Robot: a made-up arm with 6 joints. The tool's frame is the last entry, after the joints. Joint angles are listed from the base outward.
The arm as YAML. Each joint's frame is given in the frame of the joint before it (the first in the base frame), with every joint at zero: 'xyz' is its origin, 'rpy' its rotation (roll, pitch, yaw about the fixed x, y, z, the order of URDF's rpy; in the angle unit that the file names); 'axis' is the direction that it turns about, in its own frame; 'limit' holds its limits. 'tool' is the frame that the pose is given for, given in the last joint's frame.
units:
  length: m
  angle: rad
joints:
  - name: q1
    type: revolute
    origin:
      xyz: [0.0, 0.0, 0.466]
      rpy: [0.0, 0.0, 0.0]
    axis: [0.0, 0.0, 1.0]
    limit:
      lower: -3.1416
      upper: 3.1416
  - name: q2
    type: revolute
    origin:
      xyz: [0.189, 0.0, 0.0]
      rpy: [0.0, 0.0, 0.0]
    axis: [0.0, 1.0, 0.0]
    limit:
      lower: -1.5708
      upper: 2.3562
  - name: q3
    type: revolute
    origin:
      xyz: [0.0, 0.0, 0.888]
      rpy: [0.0, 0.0, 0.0]
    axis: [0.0, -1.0, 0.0]
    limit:
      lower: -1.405
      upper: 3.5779
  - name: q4
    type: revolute
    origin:
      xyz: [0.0, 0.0, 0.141]
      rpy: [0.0, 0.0, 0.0]
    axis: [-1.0, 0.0, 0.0]
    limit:
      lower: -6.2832
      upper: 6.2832
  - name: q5
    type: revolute
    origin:
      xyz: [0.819, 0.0, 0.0]
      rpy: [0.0, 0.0, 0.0]
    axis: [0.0, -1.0, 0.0]
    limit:
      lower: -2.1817
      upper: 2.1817
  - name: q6
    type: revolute
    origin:
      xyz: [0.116, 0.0, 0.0]
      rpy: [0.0, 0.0, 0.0]
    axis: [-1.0, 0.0, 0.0]
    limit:
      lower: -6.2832
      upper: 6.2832
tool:
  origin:
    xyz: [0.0, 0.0, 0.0]
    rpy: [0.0, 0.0, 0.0]
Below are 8 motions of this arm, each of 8 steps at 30 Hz.
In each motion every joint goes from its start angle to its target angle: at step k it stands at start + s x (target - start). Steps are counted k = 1, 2, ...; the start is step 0. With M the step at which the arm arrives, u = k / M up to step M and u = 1 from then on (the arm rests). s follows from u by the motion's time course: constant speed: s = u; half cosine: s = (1 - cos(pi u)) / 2; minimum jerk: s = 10 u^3 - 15 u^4 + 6 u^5.
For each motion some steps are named. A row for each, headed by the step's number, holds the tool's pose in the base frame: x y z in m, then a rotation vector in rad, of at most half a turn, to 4 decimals.
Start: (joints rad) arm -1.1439 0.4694 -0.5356 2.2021 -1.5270 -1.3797
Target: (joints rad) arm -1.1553 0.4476 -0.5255 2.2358 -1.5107 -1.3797
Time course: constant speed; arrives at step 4
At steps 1, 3, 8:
1: 0.4133 -1.1415 0.6817 -1.0247 1.2347 -1.9439
3: 0.4088 -1.1454 0.6961 -1.0345 1.2154 -1.9445
8: 0.4066 -1.1473 0.7033 -1.0396 1.2058 -1.9447

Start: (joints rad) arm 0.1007 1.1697 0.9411 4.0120 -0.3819 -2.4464
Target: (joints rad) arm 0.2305 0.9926 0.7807 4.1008 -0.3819 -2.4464
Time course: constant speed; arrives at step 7
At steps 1, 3, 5, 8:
1: 1.9206 0.2637 0.7896 -1.5197 -0.3353 0.3081
3: 1.8900 0.3324 0.8337 -1.5390 -0.3721 0.3407
5: 1.8550 0.3987 0.8767 -1.5578 -0.4096 0.3727
8: 1.8158 0.4625 0.9185 -1.5760 -0.4480 0.4040

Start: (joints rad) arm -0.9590 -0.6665 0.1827 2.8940 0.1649 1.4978
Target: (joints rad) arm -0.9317 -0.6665 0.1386 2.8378 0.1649 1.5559
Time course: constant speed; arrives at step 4
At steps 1, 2, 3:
1: 0.1044 -0.1382 1.9399 1.3599 -1.1634 -0.0141
2: 0.1105 -0.1442 1.9340 1.3699 -1.1525 -0.0177
3: 0.1167 -0.1501 1.9280 1.3799 -1.1414 -0.0212

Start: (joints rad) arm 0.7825 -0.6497 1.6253 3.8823 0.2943 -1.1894
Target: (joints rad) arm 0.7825 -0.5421 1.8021 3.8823 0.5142 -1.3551
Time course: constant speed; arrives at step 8
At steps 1, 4, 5, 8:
1: -0.7147 -0.7455 1.8086 -0.9263 -0.7807 -1.6557
4: -0.6960 -0.7354 1.8130 -0.8991 -0.7975 -1.5613
5: -0.6896 -0.7318 1.8140 -0.8890 -0.8024 -1.5300
8: -0.6697 -0.7201 1.8159 -0.8559 -0.8149 -1.4364

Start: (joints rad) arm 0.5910 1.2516 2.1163 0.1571 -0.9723 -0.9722
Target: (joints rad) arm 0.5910 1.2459 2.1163 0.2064 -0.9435 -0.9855
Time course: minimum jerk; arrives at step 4
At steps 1, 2, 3, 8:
1: 1.3124 0.8620 1.4488 0.8299 0.2868 0.3853
2: 1.3114 0.8593 1.4535 0.8284 0.2651 0.3790
3: 1.3104 0.8566 1.4581 0.8267 0.2434 0.3729
8: 1.3101 0.8559 1.4593 0.8262 0.2377 0.3713

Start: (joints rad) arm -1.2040 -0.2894 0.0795 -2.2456 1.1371 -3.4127
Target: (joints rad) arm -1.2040 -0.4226 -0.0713 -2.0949 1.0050 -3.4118
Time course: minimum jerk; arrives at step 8
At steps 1, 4, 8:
1: 0.1801 -0.6981 1.6997 0.0007 0.8516 -1.8484
4: 0.1613 -0.6542 1.6847 -0.1108 0.8428 -1.8608
8: 0.1434 -0.6096 1.6655 -0.2273 0.8361 -1.8659

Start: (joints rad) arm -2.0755 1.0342 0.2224 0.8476 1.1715 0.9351
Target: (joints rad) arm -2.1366 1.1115 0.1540 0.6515 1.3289 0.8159
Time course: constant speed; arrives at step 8
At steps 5, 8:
5: -0.8038 -1.4743 0.3513 -1.2036 0.7628 -1.3237
8: -0.8327 -1.4387 0.2999 -1.1281 0.7014 -1.4323

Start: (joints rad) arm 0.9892 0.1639 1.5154 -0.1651 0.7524 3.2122
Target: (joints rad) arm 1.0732 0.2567 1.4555 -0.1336 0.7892 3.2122
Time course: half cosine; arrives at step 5
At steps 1, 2, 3, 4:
1: 0.1939 0.2765 2.2705 -1.0900 -0.5732 -1.7910
2: 0.2163 0.3273 2.2657 -1.1134 -0.5936 -1.7673
3: 0.2411 0.3914 2.2574 -1.1414 -0.6202 -1.7381
4: 0.2586 0.4441 2.2487 -1.1634 -0.6426 -1.7147

